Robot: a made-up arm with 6 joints.
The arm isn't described. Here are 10 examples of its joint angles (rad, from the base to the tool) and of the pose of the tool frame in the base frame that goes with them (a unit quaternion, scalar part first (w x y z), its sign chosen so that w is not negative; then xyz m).
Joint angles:
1: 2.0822 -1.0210 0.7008 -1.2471 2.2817 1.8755
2: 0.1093 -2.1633 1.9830 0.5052 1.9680 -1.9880
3: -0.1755 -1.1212 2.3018 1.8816 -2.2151 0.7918
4: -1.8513 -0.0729 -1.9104 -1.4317 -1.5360 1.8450
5: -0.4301 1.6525 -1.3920 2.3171 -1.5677 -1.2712
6: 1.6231 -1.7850 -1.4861 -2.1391 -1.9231 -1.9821
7: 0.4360 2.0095 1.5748 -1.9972 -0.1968 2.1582
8: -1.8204 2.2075 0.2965 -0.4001 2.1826 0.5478
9: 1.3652 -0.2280 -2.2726 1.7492 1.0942 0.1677
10: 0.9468 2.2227 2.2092 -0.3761 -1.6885 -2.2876
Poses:
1: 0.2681 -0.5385 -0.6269 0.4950 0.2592 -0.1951 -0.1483
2: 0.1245 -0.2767 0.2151 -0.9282 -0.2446 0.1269 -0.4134
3: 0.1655 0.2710 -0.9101 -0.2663 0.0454 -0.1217 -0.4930
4: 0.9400 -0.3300 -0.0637 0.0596 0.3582 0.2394 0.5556
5: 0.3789 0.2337 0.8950 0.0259 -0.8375 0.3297 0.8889
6: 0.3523 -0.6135 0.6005 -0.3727 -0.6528 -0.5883 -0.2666
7: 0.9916 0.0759 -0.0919 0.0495 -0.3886 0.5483 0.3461
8: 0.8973 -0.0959 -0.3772 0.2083 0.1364 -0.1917 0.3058
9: 0.7719 0.4877 0.0804 -0.3998 0.2646 0.4199 -0.2744
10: 0.0527 -0.3334 -0.0302 0.9408 0.1102 -0.2456 -0.7076
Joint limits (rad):
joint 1: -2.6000..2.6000
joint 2: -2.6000..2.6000
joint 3: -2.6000..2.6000
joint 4: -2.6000..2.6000
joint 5: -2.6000..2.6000
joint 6: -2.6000..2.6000
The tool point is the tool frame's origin. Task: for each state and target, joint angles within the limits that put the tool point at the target. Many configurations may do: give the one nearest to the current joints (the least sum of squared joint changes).
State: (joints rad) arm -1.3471 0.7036 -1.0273 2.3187 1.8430 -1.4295
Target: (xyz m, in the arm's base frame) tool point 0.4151 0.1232 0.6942
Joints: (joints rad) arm -0.7636 0.8319 -1.2435 1.9532 2.4176 -1.0333
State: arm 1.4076 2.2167 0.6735 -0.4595 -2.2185 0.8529
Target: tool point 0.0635 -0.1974 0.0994
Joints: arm 1.7276 2.2847 0.8258 -0.6470 -2.0106 0.4813
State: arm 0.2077 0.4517 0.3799 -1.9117 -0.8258 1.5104
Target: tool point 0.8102 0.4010 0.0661
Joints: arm 0.2798 0.1284 0.3860 -2.5751 -0.8231 1.9380
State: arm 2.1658 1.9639 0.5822 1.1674 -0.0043 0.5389
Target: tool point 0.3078 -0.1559 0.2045
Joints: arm 2.6000 1.7673 1.4698 1.1000 -0.3136 -0.0263
